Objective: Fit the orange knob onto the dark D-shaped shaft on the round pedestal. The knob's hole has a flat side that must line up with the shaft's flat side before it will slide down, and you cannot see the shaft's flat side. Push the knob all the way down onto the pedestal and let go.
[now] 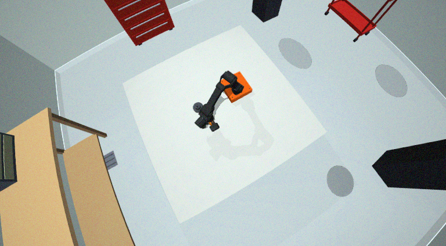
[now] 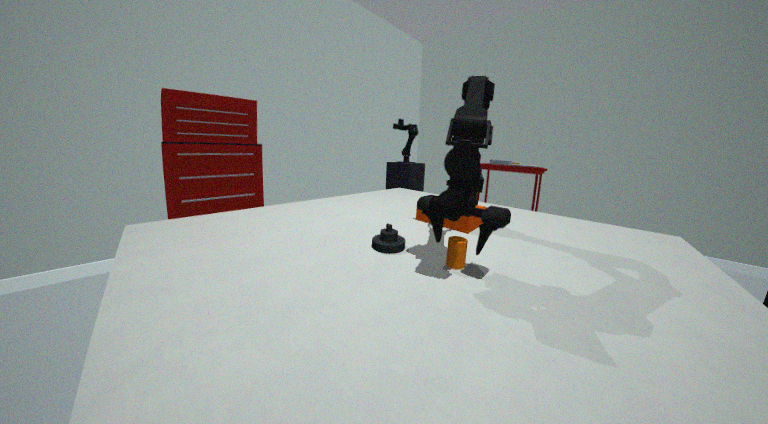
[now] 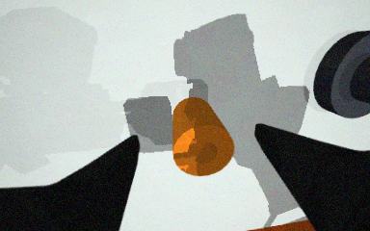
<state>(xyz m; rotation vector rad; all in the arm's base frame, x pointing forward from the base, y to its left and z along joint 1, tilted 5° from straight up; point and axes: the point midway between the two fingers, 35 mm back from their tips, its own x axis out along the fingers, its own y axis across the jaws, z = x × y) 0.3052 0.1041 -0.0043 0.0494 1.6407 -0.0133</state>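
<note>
Right now the orange knob is 1 cm below my gripper tip. Round my gripper tip: pedestal (17 cm to the right, 2 cm ahead, 1 cm below).
</note>
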